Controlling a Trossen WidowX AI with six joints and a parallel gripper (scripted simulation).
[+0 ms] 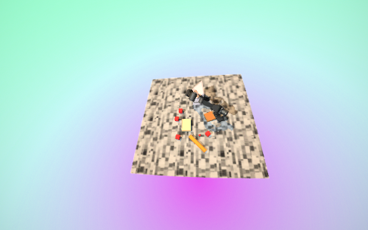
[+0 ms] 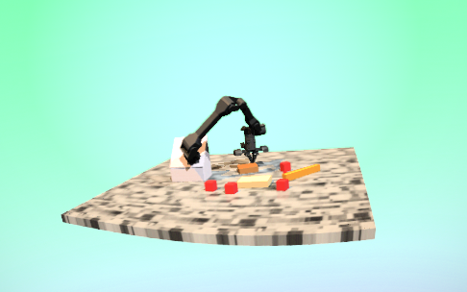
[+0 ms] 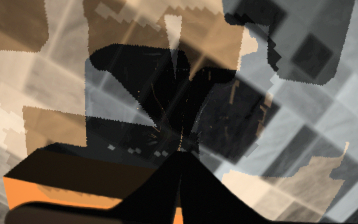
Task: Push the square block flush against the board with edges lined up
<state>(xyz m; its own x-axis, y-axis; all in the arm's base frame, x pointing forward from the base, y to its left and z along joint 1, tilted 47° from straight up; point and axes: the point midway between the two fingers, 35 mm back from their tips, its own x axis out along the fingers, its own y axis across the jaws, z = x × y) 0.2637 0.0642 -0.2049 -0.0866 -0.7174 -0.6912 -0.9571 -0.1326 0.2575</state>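
Now: the orange square block 20 mm behind my gripper tip, 70 mm to the right of it and 10 mm above it. Also, from my gripper tip: pale yellow flat slab (40 mm ahead, 340 mm to the right, 10 mm above); long orange board (260 mm ahead, 260 mm to the right, 10 mm above).
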